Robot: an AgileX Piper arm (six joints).
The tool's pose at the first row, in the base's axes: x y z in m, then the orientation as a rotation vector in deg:
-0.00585, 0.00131, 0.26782, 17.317, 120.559, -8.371
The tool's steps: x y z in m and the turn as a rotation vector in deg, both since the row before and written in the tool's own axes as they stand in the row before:
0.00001, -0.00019, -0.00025, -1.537, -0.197, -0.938
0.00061, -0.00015, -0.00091, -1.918, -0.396, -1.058
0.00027, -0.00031, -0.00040, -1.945, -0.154, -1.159
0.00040, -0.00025, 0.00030, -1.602, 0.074, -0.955
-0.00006, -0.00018, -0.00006, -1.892, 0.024, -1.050
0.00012, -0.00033, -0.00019, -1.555, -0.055, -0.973
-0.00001, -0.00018, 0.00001, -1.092, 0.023, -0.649
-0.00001, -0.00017, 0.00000, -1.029, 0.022, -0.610
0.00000, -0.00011, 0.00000, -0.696, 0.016, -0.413
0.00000, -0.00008, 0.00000, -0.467, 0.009, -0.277
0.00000, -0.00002, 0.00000, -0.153, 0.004, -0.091
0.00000, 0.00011, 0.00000, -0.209, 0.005, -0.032
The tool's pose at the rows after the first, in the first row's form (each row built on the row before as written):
-0.00611, 0.00118, 0.26794, 15.390, 120.544, -7.327
-0.00721, 0.00130, 0.26789, 13.089, 120.326, -5.976
-0.00775, 0.00110, 0.26786, 10.692, 120.327, -4.637
-0.00774, 0.00085, 0.26736, 8.732, 120.500, -3.518
-0.00778, 0.00067, 0.26744, 6.494, 120.603, -2.154
-0.00804, 0.00036, 0.26743, 4.535, 120.594, -1.103
-0.00804, 0.00018, 0.26743, 3.197, 120.633, -0.342
-0.00804, 0.00001, 0.26744, 1.938, 120.660, 0.376
-0.00804, -0.00010, 0.26744, 1.086, 120.673, 0.861
-0.00804, -0.00018, 0.26744, 0.514, 120.678, 1.187
-0.00804, -0.00020, 0.26744, 0.326, 120.680, 1.294
-0.00804, -0.00009, 0.26744, 0.167, 120.682, 1.495

